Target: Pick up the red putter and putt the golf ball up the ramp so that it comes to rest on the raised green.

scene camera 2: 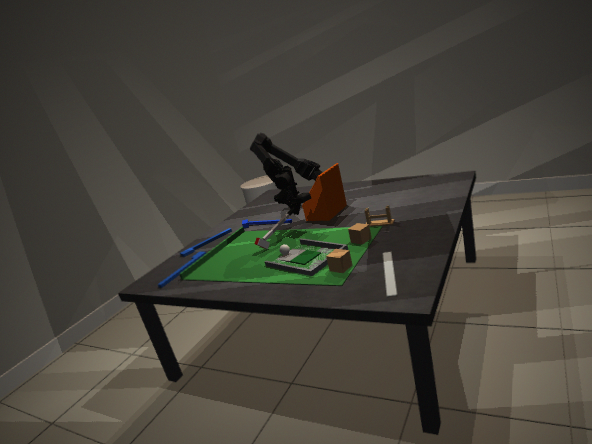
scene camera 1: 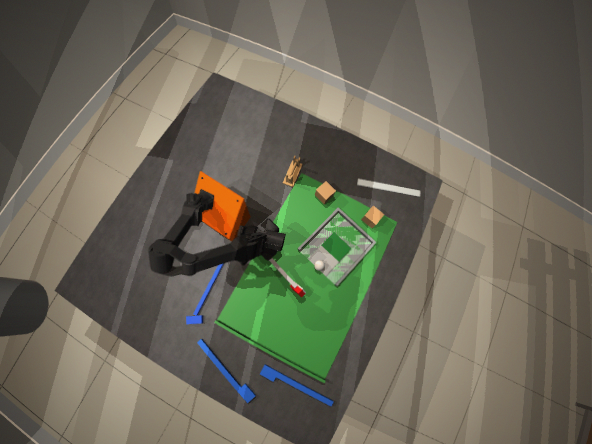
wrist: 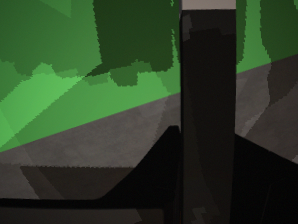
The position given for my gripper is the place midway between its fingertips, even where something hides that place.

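Note:
My gripper (wrist: 191, 134), carrying a red putter. Also a green mat (wrist: 69, 69).

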